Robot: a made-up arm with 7 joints. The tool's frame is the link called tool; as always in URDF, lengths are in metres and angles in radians.
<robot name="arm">
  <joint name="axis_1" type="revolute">
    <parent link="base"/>
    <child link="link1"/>
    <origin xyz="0 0.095 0" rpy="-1.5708 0 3.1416"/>
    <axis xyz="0 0 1"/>
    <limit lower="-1.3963" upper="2" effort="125" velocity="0.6"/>
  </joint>
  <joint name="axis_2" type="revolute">
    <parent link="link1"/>
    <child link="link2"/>
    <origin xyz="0 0 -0.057" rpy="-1.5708 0 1.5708"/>
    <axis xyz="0 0 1"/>
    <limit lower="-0.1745" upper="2" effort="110" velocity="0.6"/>
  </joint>
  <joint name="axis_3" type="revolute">
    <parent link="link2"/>
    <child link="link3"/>
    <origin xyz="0.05 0 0" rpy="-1.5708 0 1.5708"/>
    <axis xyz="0 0 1"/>
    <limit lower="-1.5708" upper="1.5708" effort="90" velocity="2.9"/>
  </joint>
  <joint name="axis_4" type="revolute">
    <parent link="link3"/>
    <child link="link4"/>
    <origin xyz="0 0 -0.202" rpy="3.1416 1.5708 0"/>
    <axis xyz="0 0 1"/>
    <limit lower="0" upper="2.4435" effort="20" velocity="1.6"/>
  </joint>
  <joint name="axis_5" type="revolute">
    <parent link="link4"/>
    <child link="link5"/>
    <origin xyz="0.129 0 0" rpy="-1.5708 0 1.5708"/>
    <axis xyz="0 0 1"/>
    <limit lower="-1.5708" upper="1.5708" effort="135" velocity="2"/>
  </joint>
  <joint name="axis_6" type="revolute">
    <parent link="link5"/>
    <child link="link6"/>
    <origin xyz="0 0 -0.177" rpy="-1.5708 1.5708 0"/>
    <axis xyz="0 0 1"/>
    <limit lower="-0.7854" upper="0.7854" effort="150" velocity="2.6"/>
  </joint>
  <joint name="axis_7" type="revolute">
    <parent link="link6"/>
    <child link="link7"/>
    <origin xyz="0 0 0" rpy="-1.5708 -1.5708 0"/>
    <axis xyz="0 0 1"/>
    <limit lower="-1.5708" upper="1.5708" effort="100" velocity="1.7"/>
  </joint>
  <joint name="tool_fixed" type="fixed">
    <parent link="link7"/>
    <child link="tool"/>
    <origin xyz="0 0 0" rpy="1.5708 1.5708 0"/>
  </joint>
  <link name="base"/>
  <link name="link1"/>
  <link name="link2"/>
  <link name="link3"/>
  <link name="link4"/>
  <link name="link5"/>
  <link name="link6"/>
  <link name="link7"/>
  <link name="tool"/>
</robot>
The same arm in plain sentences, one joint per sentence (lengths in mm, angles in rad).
The arm has seven revolute joints in a row. What follows holds with every joint at zero, and every direction is one of the base frame's.
Joint 1 sits 95.0 mm along +y from the base frame's origin and turns about -y, from -1.3963 to 2.0000 rad.
Joint 2 sits 57.0 mm along +y from joint 1 and turns about +x, from -0.1745 to 2.0000 rad.
Joint 3 sits 50.0 mm along -z from joint 2 and turns about +z, from -1.5708 to 1.5708 rad.
Joint 4 sits 202.0 mm along -z from joint 3 and turns about -y, from 0.0000 to 2.4435 rad.
Joint 5 sits 129.0 mm along -z from joint 4 and turns about +z, from -1.5708 to 1.5708 rad.
Joint 6 sits 177.0 mm along -z from joint 5 and turns about +y, from -0.7854 to 0.7854 rad.
Joint 7 sits at the same point as joint 6 and turns about -x, from -1.5708 to 1.5708 rad.
The tool frame, which is the frame that the pose is given for, sits at the same point as joint 7; its axes are the base frame's turned by roll 0.0000, pitch 0.0000 and yaw 0.0000 rad (as in URDF: about the fixed x, then y, then z).

